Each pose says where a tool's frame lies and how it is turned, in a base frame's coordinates. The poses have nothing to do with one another.
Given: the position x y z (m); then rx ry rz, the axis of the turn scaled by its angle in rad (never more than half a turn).
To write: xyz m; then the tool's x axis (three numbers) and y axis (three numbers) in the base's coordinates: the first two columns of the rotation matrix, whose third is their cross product. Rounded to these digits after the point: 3 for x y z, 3 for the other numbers.
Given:
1: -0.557, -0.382, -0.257, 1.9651, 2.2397, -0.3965
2: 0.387, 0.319, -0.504, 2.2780, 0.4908, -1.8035
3: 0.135, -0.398, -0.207, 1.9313, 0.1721, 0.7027
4: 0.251, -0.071, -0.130, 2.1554, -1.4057, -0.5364
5: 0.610, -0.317, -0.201, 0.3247, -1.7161, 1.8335
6: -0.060, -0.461, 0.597, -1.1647, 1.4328, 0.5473
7: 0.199, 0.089, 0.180, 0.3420, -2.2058, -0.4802
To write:
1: -0.557, -0.382, -0.257, -0.140, 0.952, -0.273, 0.988, 0.114, -0.107
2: 0.387, 0.319, -0.504, 0.203, 0.137, -0.970, 0.374, -0.926, -0.052
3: 0.135, -0.398, -0.207, 0.819, 0.415, 0.396, -0.185, -0.462, 0.867
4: 0.251, -0.071, -0.130, 0.387, -0.921, -0.051, -0.720, -0.336, 0.607
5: 0.610, -0.317, -0.201, -0.790, 0.256, 0.557, -0.573, 0.016, -0.820
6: -0.060, -0.461, 0.597, 0.145, -0.340, -0.929, -0.873, 0.398, -0.282
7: 0.199, 0.089, 0.180, -0.617, -0.398, 0.679, -0.080, 0.890, 0.449
